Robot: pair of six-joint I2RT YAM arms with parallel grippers.
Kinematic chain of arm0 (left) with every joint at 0, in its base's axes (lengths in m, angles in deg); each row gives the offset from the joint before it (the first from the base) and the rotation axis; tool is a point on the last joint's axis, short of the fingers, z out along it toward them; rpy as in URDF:
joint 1: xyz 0 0 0.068 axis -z
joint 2: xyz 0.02 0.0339 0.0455 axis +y
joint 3: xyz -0.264 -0.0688 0 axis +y
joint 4: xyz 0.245 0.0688 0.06 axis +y
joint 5: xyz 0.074 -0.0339 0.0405 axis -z
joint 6: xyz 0.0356 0 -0.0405 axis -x
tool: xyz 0 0 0 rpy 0 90 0
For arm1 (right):
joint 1: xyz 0 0 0.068 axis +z
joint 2: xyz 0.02 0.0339 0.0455 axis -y
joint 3: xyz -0.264 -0.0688 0 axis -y
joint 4: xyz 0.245 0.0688 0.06 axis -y
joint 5: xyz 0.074 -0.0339 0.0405 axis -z
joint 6: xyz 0.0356 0 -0.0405 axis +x
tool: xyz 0 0 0 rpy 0 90 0
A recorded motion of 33 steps. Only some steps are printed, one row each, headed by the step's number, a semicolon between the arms.
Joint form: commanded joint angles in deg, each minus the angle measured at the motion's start. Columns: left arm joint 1, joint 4, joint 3, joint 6, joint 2, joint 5; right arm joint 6, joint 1, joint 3, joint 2, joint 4, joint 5.
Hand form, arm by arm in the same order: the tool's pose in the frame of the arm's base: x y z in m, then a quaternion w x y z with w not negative. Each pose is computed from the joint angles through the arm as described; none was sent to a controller.
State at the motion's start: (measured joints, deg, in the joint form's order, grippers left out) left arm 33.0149 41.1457 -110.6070 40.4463 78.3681 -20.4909; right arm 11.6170 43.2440 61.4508 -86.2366 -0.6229 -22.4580
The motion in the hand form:
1: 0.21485 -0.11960 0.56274 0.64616 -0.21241 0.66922 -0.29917; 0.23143 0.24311 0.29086 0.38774 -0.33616 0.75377 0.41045
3: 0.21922 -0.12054 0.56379 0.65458 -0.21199 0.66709 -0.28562; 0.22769 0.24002 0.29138 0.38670 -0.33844 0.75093 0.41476
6: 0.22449 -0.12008 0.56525 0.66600 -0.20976 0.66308 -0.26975; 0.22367 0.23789 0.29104 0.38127 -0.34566 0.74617 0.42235
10: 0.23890 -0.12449 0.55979 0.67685 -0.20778 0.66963 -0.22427; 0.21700 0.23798 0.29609 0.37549 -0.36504 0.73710 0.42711
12: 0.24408 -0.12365 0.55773 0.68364 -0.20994 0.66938 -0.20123; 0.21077 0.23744 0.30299 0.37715 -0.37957 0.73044 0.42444
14: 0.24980 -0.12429 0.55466 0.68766 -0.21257 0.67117 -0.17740; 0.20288 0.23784 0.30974 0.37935 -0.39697 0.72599 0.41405
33: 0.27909 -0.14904 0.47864 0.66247 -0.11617 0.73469 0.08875; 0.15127 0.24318 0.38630 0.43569 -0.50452 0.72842 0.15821
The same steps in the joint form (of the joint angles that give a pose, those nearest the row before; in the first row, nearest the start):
1: -0.35 -7.57 -3.22 1.62 0.99 -4.94; 0.60 0.61 -1.58 2.93 0.52 -2.40
3: -0.57 -8.10 -3.98 0.18 1.89 -6.00; 0.64 0.61 -2.52 4.03 0.62 -3.01
6: -1.19 -9.15 -4.61 -1.81 2.75 -6.82; 0.47 0.70 -3.39 4.91 0.62 -4.37
10: -1.67 -9.84 -5.17 -5.44 4.98 -9.75; -0.98 1.40 -3.01 5.97 -1.19 -5.78
12: -2.22 -10.50 -4.97 -7.19 5.51 -11.31; -2.51 2.11 -2.35 7.18 -3.22 -5.84
14: -2.51 -10.86 -4.89 -8.74 6.24 -13.12; -4.65 3.29 -1.42 8.37 -6.11 -4.90
33: -0.02 -17.61 11.59 -31.96 6.50 -28.73; -24.17 15.26 19.22 10.06 -38.70 25.61

